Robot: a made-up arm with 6 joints.
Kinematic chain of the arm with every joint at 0, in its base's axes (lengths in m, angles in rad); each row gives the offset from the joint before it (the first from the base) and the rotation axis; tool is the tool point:
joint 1: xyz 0 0 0.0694 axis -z
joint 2: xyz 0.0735 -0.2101 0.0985 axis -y
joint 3: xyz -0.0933 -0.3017 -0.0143 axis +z
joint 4: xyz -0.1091 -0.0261 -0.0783 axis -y
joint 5: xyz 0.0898 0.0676 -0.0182 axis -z
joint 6: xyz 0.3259 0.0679 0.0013 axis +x
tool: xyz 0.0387 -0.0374 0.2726
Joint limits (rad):
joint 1: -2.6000..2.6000
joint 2: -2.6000..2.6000
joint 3: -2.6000..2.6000
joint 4: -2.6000..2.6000
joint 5: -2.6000..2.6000
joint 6: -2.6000..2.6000
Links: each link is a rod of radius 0.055 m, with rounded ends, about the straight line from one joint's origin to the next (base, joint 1, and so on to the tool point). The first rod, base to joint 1, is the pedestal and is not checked.
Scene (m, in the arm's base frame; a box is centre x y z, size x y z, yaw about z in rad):
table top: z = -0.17
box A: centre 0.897 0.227 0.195 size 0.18 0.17 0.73 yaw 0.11
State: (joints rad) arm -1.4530 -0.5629 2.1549 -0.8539 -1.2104 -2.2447
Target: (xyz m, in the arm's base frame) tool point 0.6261 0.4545 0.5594
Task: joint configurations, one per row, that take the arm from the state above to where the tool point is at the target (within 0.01 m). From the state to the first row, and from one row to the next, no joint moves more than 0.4 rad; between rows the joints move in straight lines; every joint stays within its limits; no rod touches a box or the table.
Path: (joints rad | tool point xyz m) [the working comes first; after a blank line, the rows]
Joints at the target: -2.6000 -0.7660 2.6000 0.8893 -0.3924 -2.6000
Straight joint move there: touches box A.

1: -1.8436 -0.3831 1.8627 -0.4734 -1.0066 -1.8580 | 0.9025 -0.2686 0.2452
2: -2.2342 -0.2033 1.5705 -0.0929 -0.8027 -1.4714 | 0.7473 -0.1199 0.2414
3: -2.3257 0.0954 1.3490 0.0951 -0.6547 -1.4834 | 0.6000 -0.1467 0.0791
4: -2.4171 0.3941 1.1276 0.2830 -0.5067 -1.4955 | 0.4249 -0.1249 -0.0130
5: -2.5086 0.6928 0.9061 0.4710 -0.3587 -1.5075 | 0.2747 -0.0871 -0.0120
6: -2.6000 0.9915 0.6847 0.6589 -0.2106 -1.5196 | 0.2016 -0.0526 0.0507
7: -2.6000 0.6400 1.0677 0.7050 -0.2470 -1.7357 | 0.3494 -0.0583 0.0193
8: -2.6000 0.2885 1.4508 0.7511 -0.2833 -1.9518 | 0.5255 -0.0167 0.0961
9: -2.6000 -0.0630 1.8339 0.7972 -0.3197 -2.1678 | 0.6519 0.0883 0.2563
10: -2.6000 -0.4145 2.2169 0.8432 -0.3561 -2.3839 | 0.6848 0.2533 0.4340
11: -2.6000 -0.7660 2.6000 0.8893 -0.3924 -2.6000 | 0.6261 0.4545 0.5594

